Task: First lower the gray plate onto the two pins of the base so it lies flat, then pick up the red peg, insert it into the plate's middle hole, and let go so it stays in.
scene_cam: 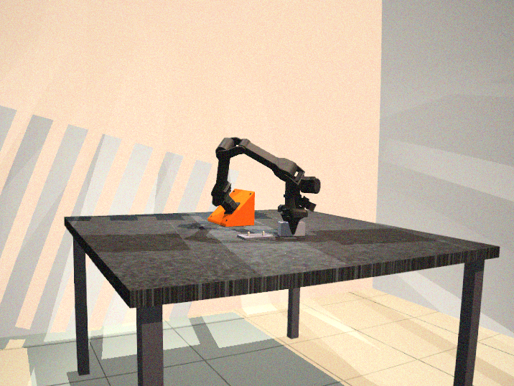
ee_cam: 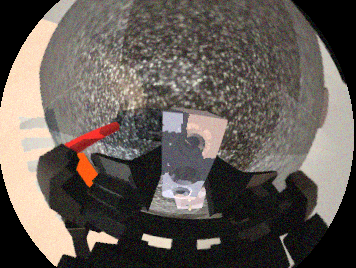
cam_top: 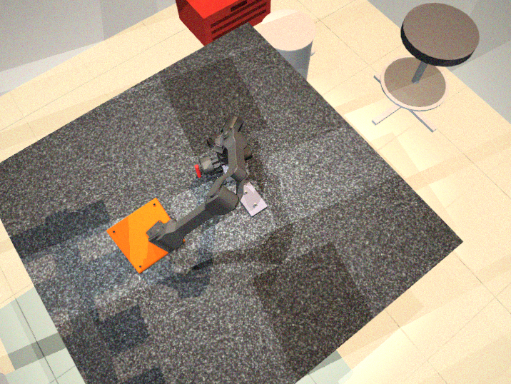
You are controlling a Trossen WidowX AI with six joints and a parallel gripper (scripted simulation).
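Now: gripper tip 2 cm past the base and 15 cm to the left of it. From my gripper tip the other things lie so: gray plate (3 cm above); then red peg (9 cm behind, 5 cm to the left, 3 cm above).
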